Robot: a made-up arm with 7 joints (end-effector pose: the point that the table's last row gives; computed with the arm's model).
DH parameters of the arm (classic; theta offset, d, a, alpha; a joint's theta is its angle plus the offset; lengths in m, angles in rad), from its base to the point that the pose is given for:
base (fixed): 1.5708 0.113 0 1.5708
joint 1: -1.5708 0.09 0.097 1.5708
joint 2: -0.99 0 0.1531 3.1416
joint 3: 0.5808 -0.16 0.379 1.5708
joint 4: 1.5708 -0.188 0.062 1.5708
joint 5: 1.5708 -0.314 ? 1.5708
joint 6: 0 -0.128 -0.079 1.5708
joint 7: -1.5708 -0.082 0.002 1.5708
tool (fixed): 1.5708 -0.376 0 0
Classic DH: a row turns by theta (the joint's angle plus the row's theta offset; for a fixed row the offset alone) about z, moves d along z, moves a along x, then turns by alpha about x.
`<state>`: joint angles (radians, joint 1 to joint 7).
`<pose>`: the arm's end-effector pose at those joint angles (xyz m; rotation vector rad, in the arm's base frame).
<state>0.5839 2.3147 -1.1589 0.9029 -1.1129 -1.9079 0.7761</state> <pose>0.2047 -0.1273 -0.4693 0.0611 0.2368 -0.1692</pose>
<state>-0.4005 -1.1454 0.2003 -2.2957 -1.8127 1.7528 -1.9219</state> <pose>-0.4996 0.3942 0.8321 -2.1731 0.6814 -1.8688</pose>
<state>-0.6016 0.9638 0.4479 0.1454 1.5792 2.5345 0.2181</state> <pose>-0.1428 -0.0239 -0.0035 -0.1164 0.7529 -2.3534</pose>
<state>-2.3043 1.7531 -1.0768 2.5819 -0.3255 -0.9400 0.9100</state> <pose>0.7189 0.1447 0.8241 1.9819 -1.3358 0.6005</pose>
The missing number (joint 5, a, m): 0.106
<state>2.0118 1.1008 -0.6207 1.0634 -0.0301 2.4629 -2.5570</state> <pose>0.3332 0.8272 -0.4176 0.4151 -0.8280 0.1204</pose>
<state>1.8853 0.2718 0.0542 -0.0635 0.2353 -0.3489 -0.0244</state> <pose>-0.0014 0.4716 -0.0573 1.5713 -0.4394 -0.4676</pose>
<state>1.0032 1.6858 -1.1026 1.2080 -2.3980 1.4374 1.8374</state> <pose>0.3610 0.2004 -0.7805 -0.3609 -0.6681 2.6277</pose>
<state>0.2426 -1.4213 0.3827 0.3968 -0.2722 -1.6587 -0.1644</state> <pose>-0.0669 -0.4245 -0.1248 -0.3544 0.1272 -0.1796</pose>
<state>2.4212 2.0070 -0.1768 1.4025 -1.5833 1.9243 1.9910</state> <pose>-0.0426 0.8486 0.0449 -0.7395 1.6700 -1.4267</pose>
